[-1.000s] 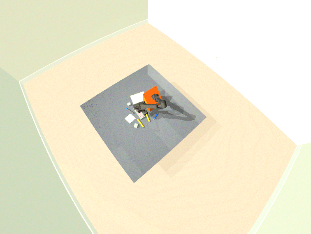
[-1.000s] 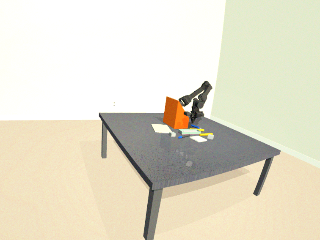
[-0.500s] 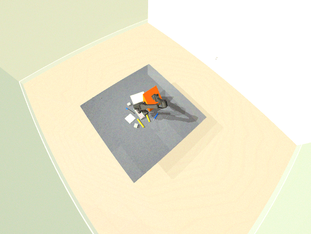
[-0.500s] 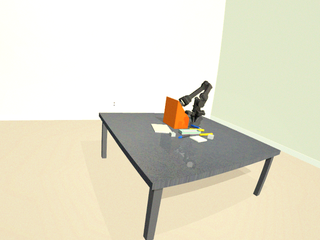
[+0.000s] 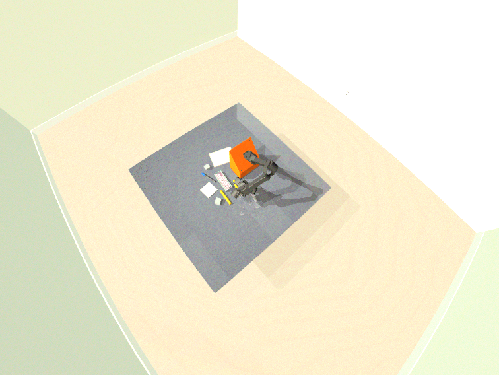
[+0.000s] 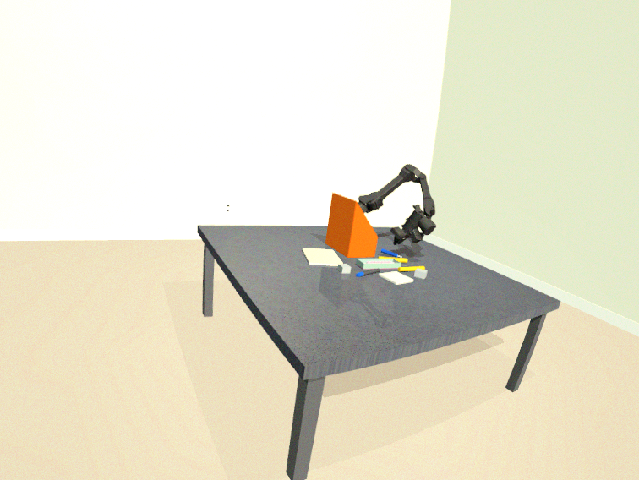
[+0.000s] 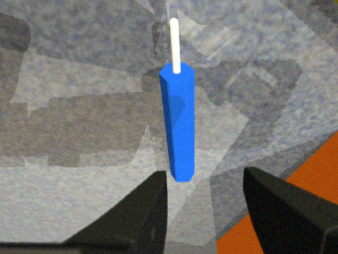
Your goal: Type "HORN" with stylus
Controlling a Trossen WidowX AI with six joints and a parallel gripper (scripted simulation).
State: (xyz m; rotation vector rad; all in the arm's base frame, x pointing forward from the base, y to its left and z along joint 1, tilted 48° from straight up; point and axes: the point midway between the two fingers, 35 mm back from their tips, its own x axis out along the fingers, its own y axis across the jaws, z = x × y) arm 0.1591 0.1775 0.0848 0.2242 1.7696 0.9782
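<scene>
The stylus lies 6 cm below my gripper tip and 1 cm to the left of it. The rest, counted from my gripper tip: paper sheet (38 cm to the right, 6 cm below, 3 cm behind); then white pad (26 cm ahead, 20 cm to the right, 6 cm below); then blue-tipped pen (32 cm to the right, 20 cm ahead, 6 cm below).
</scene>
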